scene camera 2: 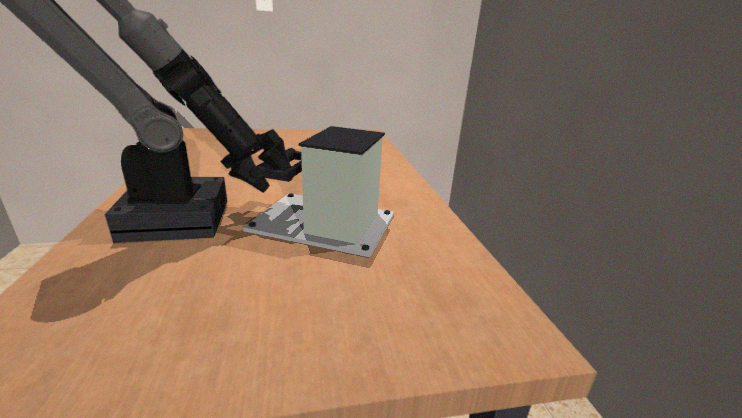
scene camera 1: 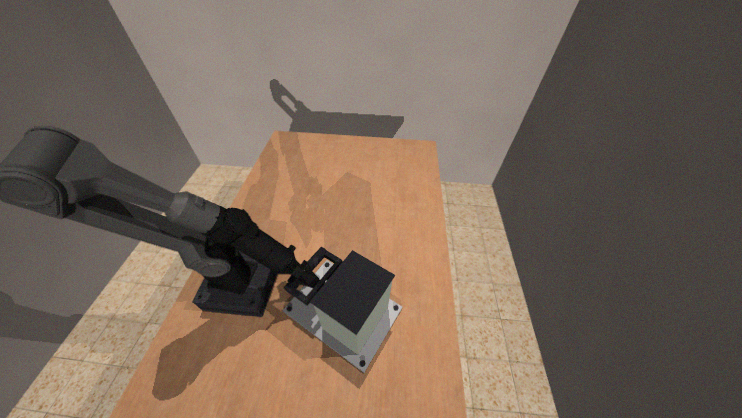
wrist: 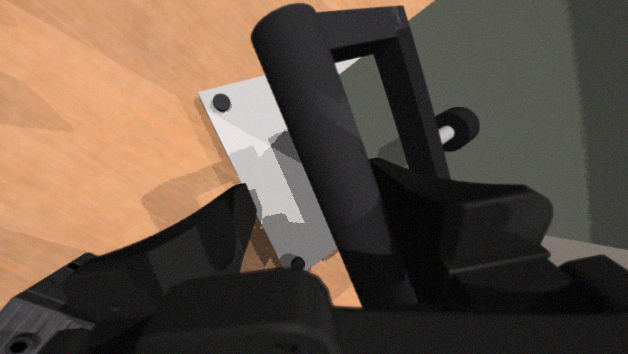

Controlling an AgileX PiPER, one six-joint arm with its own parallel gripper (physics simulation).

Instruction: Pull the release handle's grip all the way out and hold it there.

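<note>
The black release handle [scene camera 1: 321,250] [scene camera 2: 291,175] [wrist: 400,95] is a rectangular frame close to the front of the pale green box [scene camera 1: 376,321] [scene camera 2: 334,192] [wrist: 520,125]. A short stretch of white rod [wrist: 446,135] shows between the frame and the black collar [wrist: 465,125]. The handle's thick round grip [wrist: 325,145] is its side away from the box. My gripper [scene camera 1: 303,279] [scene camera 2: 275,174] [wrist: 308,186] is open, with its fingers on either side of the grip. One finger reaches into the frame's opening; a gap shows between the other and the grip. The grip's lower end is partly hidden.
The box has a dark lid [scene camera 1: 355,290] [scene camera 2: 342,139] and stands on a grey bolted baseplate [scene camera 1: 387,322] [scene camera 2: 376,241] [wrist: 245,95]. The arm's black base [scene camera 1: 233,303] [scene camera 2: 160,224] is beside it on the wooden table [scene camera 1: 410,223] [scene camera 2: 290,321]. Walls stand behind and to the right.
</note>
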